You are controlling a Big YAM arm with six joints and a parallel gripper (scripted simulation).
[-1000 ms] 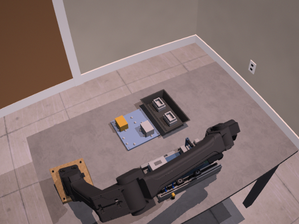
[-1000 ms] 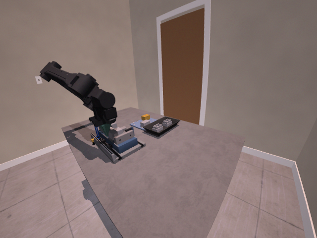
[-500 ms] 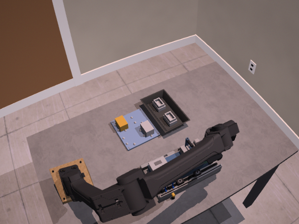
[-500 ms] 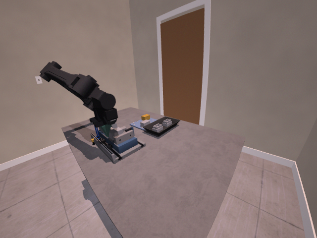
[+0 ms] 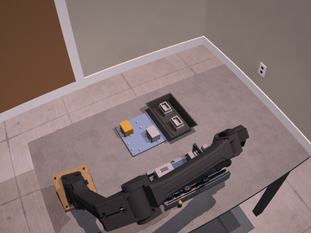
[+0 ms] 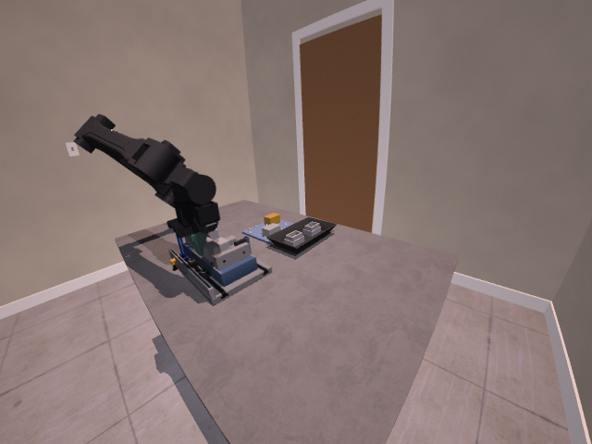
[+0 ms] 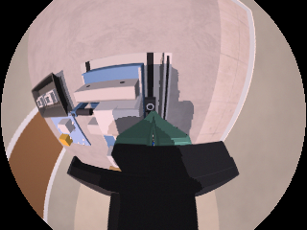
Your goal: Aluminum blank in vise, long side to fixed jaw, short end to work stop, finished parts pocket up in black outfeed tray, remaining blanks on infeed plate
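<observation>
The gray rail is 7 cm below my hand, 7 cm behind it and 3 cm to the right of it. From my hand the other things lie so: yellow brass blank: 38 cm to the left, 25 cm behind, 8 cm below; blue vise: 8 cm behind, 7 cm below, 6 cm to the left.
</observation>
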